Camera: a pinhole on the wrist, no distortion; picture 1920 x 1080 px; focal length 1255.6 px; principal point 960.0 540.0 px. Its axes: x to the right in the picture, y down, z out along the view. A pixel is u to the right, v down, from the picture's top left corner.
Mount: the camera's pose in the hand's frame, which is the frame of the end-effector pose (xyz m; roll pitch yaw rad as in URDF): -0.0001 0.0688 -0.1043 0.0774 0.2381 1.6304
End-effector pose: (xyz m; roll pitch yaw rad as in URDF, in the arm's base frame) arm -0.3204 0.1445 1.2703 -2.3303 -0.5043 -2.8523
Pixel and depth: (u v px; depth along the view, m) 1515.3 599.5 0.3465
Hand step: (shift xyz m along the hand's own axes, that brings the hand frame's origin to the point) -0.0034 0.2997 0.1965
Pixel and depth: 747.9 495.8 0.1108
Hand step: 0.0119 0.0773 0.0072
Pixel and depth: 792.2 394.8 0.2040
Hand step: 0.0379 0.0922 0.0980
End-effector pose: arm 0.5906 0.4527 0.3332 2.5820 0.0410 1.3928
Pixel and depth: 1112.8 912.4 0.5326
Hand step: -0.1276 0.2526 0.4083
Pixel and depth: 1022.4 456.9 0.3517
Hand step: 0.0443 0.1709 0.2306
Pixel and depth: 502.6 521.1 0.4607
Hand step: 0.0456 0.0165 0.3811
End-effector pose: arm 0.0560 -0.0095 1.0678 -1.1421 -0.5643 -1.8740
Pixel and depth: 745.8 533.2 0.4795
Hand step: 0.0375 0.1043 0.3794
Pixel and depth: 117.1 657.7 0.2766
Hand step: 0.0023 -0.0462 0.2094
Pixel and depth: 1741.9 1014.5 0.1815
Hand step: -0.0635 0.2191 0.0500
